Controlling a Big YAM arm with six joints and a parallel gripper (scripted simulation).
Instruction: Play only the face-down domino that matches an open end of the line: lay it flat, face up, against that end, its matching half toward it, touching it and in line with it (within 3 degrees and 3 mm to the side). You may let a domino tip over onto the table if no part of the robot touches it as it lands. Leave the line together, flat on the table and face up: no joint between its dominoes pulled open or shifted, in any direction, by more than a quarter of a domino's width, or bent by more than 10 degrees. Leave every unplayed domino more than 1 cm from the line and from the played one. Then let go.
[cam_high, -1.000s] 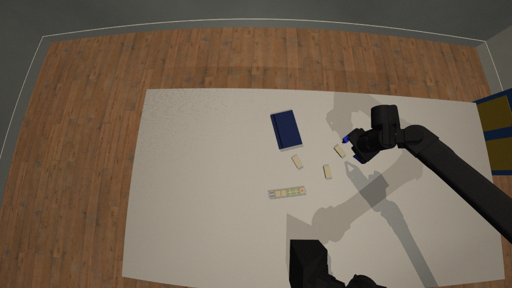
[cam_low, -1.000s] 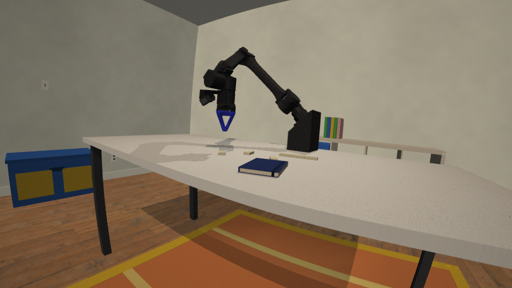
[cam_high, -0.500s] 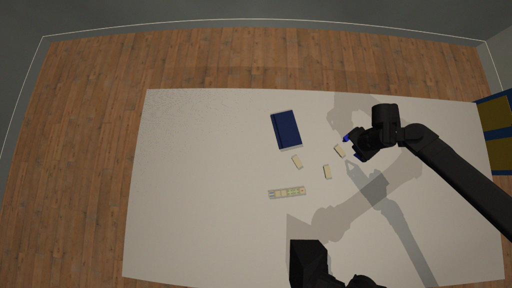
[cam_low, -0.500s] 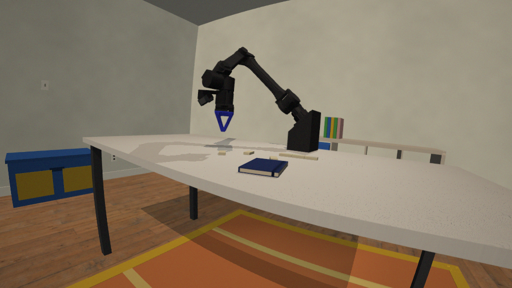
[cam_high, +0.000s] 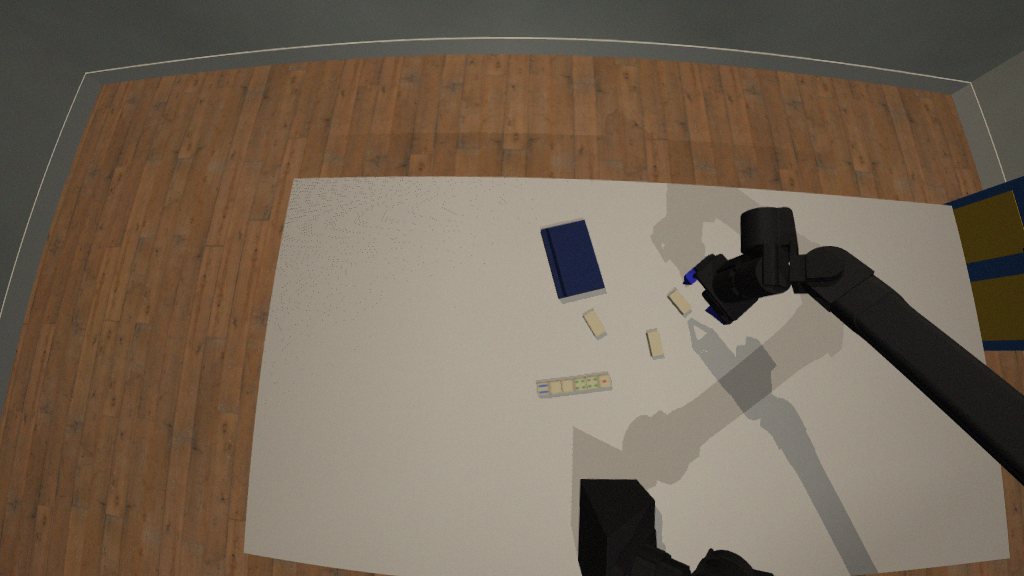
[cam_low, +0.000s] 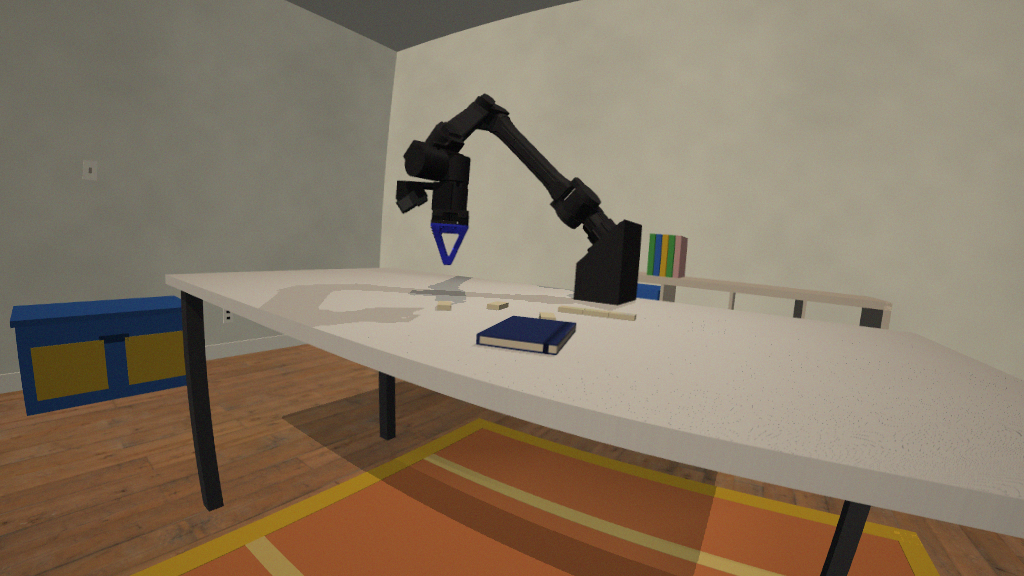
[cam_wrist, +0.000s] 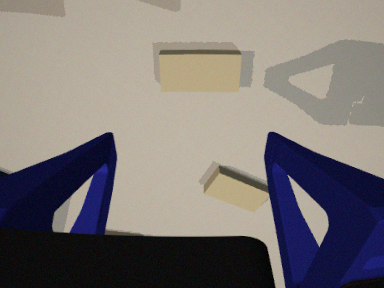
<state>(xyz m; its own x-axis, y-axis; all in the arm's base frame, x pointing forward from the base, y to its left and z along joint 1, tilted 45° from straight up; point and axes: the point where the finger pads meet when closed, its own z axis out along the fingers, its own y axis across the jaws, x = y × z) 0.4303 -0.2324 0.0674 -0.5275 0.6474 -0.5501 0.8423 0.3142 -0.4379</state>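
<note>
Right now the domino is 9 cm below my hand and 1 cm to the right of it. Round my hand: dark blue book 23 cm to the left, 12 cm ahead, 9 cm below.
</note>
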